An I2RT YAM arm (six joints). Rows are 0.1 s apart.
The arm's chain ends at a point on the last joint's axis. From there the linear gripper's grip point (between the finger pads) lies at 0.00 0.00 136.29 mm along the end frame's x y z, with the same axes.
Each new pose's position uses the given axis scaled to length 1; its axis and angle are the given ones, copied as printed.
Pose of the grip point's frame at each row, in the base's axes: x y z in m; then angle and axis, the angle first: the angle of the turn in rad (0 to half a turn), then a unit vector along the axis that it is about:
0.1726 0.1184 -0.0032 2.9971 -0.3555 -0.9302 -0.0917
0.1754 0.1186 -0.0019 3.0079 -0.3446 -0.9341 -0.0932
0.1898 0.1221 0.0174 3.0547 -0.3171 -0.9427 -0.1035
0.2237 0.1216 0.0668 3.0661 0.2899 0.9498 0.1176
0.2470 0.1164 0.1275 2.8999 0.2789 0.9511 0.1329
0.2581 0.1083 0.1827 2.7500 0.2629 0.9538 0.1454
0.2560 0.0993 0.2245 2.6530 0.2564 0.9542 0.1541
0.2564 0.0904 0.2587 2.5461 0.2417 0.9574 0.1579
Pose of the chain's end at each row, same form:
0.1820 0.0883 0.1294 2.9971 -0.3555 -0.9302 -0.0917
0.1837 0.0887 0.1308 3.0079 -0.3446 -0.9341 -0.0932
0.1920 0.0918 0.1503 3.0547 -0.3171 -0.9427 -0.1035
0.2047 0.0942 0.1989 3.0661 0.2899 0.9498 0.1176
0.2060 0.0915 0.2551 2.8999 0.2789 0.9511 0.1329
0.1985 0.0856 0.3031 2.7500 0.2629 0.9538 0.1454
0.1848 0.0780 0.3387 2.6530 0.2564 0.9542 0.1541
0.1737 0.0712 0.3653 2.5461 0.2417 0.9574 0.1579

